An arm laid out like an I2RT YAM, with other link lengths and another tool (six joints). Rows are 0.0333 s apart.
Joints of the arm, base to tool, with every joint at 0 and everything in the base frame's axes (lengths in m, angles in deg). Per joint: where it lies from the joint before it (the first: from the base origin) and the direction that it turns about. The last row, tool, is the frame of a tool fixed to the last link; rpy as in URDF.
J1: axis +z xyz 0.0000 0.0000 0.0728
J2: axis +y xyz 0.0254 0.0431 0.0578
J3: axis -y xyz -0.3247 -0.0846 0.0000
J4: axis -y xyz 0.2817 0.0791 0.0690
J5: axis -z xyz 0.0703 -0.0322 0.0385
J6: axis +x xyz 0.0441 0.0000 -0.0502
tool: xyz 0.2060 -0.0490 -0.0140 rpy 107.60 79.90 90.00
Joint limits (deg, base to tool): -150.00..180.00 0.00..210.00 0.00..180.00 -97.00..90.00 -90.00..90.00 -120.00..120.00
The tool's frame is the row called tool.
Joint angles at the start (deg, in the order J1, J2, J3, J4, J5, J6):
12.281 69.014 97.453 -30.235 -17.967 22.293
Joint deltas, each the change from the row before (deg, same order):
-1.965 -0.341 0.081 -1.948 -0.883 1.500
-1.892 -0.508 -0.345 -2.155 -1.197 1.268
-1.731 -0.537 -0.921 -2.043 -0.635 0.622
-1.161 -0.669 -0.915 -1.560 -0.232 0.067
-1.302 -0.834 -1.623 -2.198 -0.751 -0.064
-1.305 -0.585 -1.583 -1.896 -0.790 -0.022
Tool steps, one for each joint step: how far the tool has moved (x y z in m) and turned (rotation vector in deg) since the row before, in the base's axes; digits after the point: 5 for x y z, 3 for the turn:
-0.00200 -0.01105 -0.00858 1.041 2.247 -1.146
-0.00374 -0.00917 -0.01216 0.872 2.591 -0.788
-0.00264 -0.01026 -0.01608 0.298 2.706 -1.166
-0.00380 -0.00796 -0.01208 -0.099 1.830 -0.941
-0.00593 -0.00676 -0.02045 -0.167 2.960 -0.553
-0.00475 -0.00621 -0.01992 -0.009 2.891 -0.533

